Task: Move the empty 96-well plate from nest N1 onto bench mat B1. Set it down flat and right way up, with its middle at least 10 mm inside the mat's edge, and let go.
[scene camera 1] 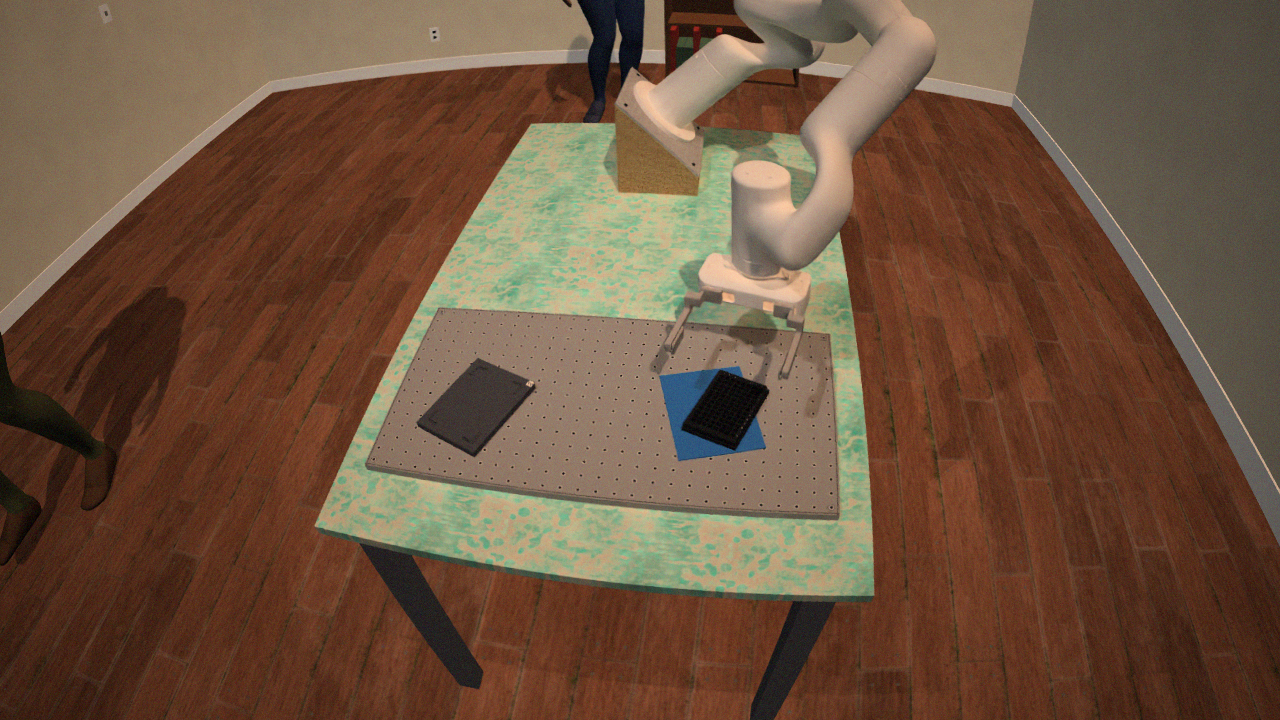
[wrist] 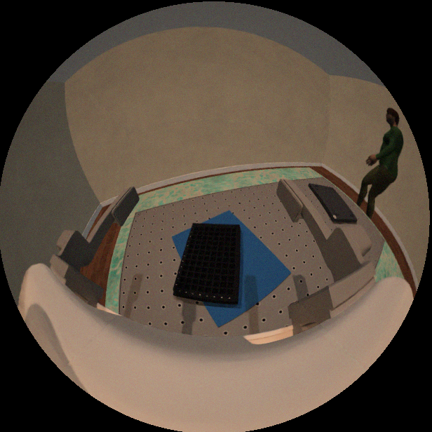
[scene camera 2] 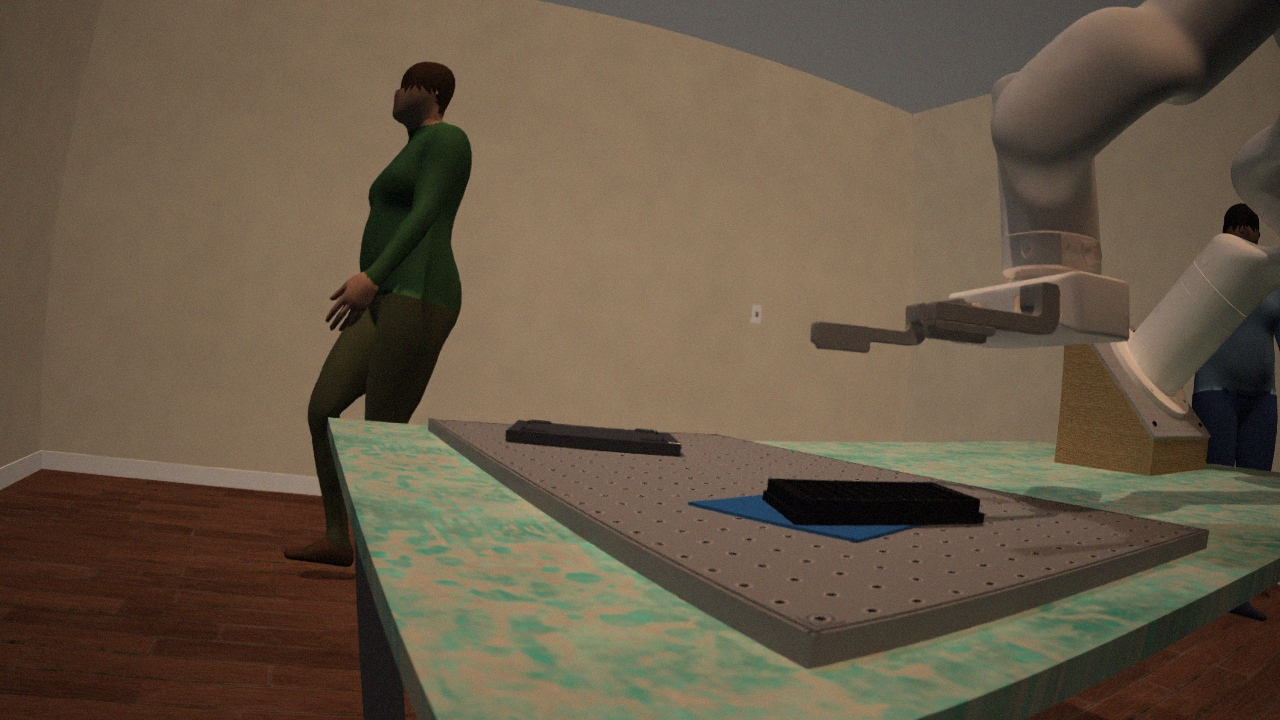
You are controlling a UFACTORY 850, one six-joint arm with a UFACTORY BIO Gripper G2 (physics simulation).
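Note:
The black 96-well plate [scene camera 1: 725,408] [scene camera 2: 872,502] [wrist: 210,262] lies flat with its wells facing up on the blue bench mat [scene camera 1: 677,433] [scene camera 2: 729,506] [wrist: 267,267]. It is turned relative to the mat, and one side of it reaches past the mat's edge. The plate's middle is over the mat. My gripper [scene camera 1: 728,359] [wrist: 208,203] is wide open and empty, raised above and behind the plate. In scene camera 2 its fingers hang well above the plate, apart from it. The dark nest [scene camera 1: 477,406] [scene camera 2: 592,437] [wrist: 332,203] holds no plate.
The nest and the mat lie on a grey perforated board [scene camera 1: 590,447] [scene camera 2: 626,537] [wrist: 150,250] on the green patterned table [scene camera 1: 581,546] [scene camera 2: 447,608]. The arm's wedge-shaped base block [scene camera 1: 656,165] [scene camera 2: 1109,425] stands at the table's far end. A person in green [scene camera 2: 416,223] [wrist: 390,155] stands beyond the table.

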